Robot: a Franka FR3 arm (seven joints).
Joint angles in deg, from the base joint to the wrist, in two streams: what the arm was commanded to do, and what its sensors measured. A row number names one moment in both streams.
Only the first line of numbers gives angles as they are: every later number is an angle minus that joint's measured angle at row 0.
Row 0, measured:
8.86, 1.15, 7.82, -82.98, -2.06, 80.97, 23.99
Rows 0 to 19, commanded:
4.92, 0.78, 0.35, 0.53, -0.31, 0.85, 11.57
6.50, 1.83, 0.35, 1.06, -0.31, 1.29, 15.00
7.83, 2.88, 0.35, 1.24, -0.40, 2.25, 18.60
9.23, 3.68, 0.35, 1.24, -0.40, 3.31, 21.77
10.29, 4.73, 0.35, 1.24, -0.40, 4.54, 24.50
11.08, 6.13, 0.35, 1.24, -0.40, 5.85, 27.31
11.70, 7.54, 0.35, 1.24, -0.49, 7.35, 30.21
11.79, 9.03, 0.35, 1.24, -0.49, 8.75, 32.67
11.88, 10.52, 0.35, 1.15, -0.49, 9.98, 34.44
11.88, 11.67, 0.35, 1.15, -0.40, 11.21, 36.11
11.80, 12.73, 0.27, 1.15, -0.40, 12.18, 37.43
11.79, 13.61, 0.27, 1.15, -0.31, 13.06, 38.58
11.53, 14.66, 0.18, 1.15, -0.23, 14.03, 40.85
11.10, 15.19, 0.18, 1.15, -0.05, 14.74, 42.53
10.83, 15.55, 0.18, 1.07, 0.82, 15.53, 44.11
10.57, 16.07, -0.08, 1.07, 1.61, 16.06, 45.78
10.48, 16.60, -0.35, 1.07, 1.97, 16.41, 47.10
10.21, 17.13, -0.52, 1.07, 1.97, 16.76, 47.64
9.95, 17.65, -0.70, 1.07, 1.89, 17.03, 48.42
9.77, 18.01, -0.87, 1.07, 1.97, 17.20, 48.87
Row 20, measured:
11.12, 16.26, -1.01, 0.12, 0.81, 16.05, 46.02
